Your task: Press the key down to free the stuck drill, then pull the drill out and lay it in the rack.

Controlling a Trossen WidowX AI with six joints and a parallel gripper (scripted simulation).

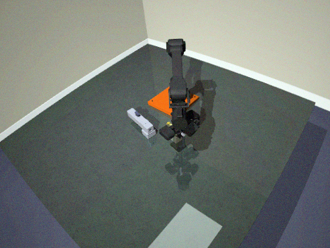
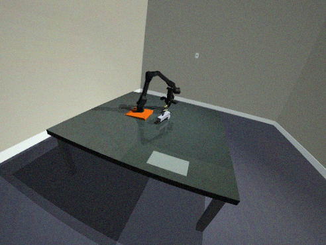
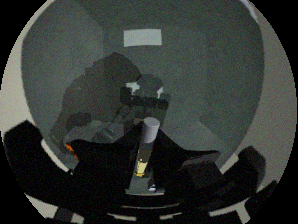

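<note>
The beige rack is 50 mm to the right of my gripper tip, 30 mm below it and 10 mm behind it. Also, from my gripper tip: white fixture 230 mm to the right, 40 mm ahead, 10 mm below.
</note>
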